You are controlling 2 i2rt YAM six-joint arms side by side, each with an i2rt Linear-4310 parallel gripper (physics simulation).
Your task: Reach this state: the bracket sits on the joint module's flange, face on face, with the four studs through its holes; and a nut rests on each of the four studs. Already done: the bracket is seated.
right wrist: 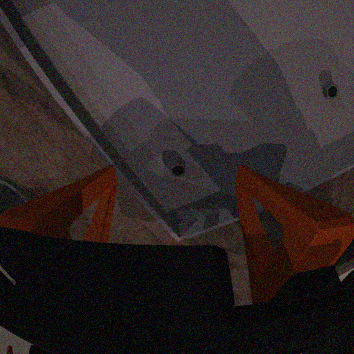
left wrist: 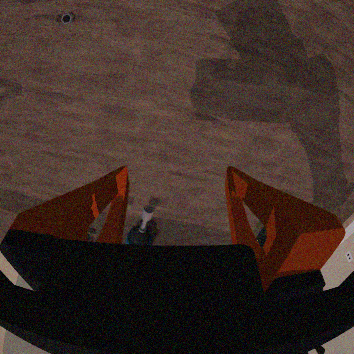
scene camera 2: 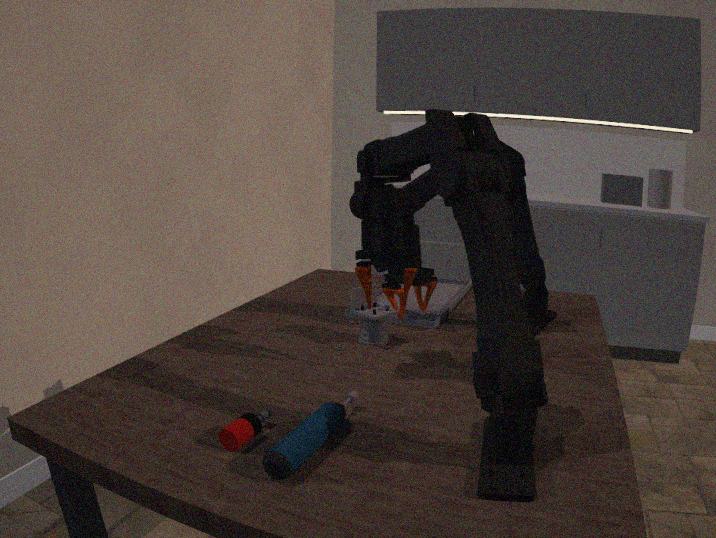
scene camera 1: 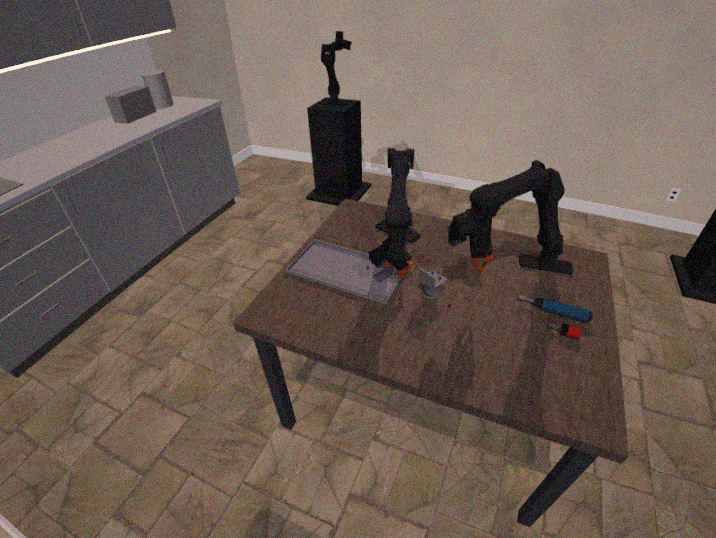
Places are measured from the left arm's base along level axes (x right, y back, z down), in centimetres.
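Pixels of known places: left gripper, fingertip midpoint: [left wrist: 176,175] [scene camera 2: 386,308] [scene camera 1: 479,265]; right gripper, fingertip midpoint: [right wrist: 175,173] [scene camera 2: 411,314] [scene camera 1: 394,272]; left arm's base, link origin: [scene camera 2: 506,457] [scene camera 1: 545,265]; right arm's base, link origin: [scene camera 2: 533,323].
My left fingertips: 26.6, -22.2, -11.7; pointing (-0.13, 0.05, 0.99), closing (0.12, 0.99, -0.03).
For each thing: its top centre in the pictures, then the offset to it from my left fingertips, as dx, dy, dz.
- joint module, top centre: [scene camera 2: 374,306] [scene camera 1: 432,277] +14.9, -5.4, +4.2
- second nut, top centre: [right wrist: 332,91] +40.3, +1.5, +10.8
- tray, top centre: [scene camera 2: 416,294] [scene camera 1: 347,267] +47.8, -1.5, +10.1
- blue-handled screwdriver, top centre: [scene camera 2: 318,415] [scene camera 1: 556,302] -27.3, -3.6, +7.6
- shorter red-handled driver, top centre: [scene camera 2: 247,415] [scene camera 1: 565,325] -29.5, -13.2, +8.2
The grey bracket [scene camera 1: 428,277] [scene camera 2: 376,312] sits on the joint module [scene camera 1: 430,290] [scene camera 2: 374,333], with dark studs standing up through it. I cannot make out nuts on the studs. One nut [scene camera 1: 449,306] [left wrist: 66,18] lies on the table beside the module. In the right wrist view, a nut [right wrist: 178,170] lies near the tray's corner, seen between my right fingertips, and a second nut [right wrist: 331,91] lies farther into the tray. My right gripper [scene camera 1: 402,269] [right wrist: 175,173] is open and empty above that corner. My left gripper [scene camera 1: 480,266] [left wrist: 176,175] is open and empty above the table.
The tray [scene camera 1: 338,287] [right wrist: 145,199] lies at the left of the table in scene camera 1. A blue-handled screwdriver [scene camera 1: 564,310] [scene camera 2: 306,436] and a shorter red-handled driver [scene camera 1: 571,331] [scene camera 2: 237,433] lie on the table's right part there. In scene camera 2, the two grippers overlap near the bracket.
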